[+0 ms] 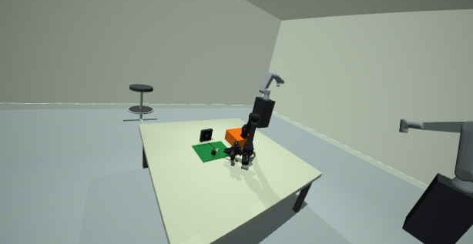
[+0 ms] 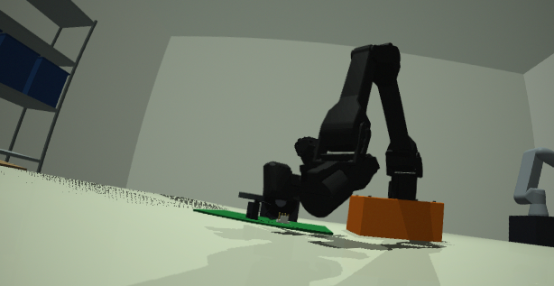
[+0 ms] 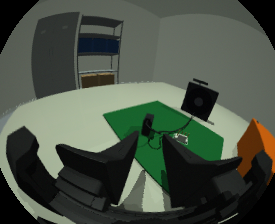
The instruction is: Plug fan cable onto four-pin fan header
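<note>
Now: the fan cable plug 60 mm ahead of my gripper tip, 60 mm to the right of it and 50 mm below it. The rest, counted from my gripper tip: black fan: 40 mm ahead, 290 mm to the right, 10 mm below; green board: 30 mm ahead, 120 mm to the right, 80 mm below.
</note>
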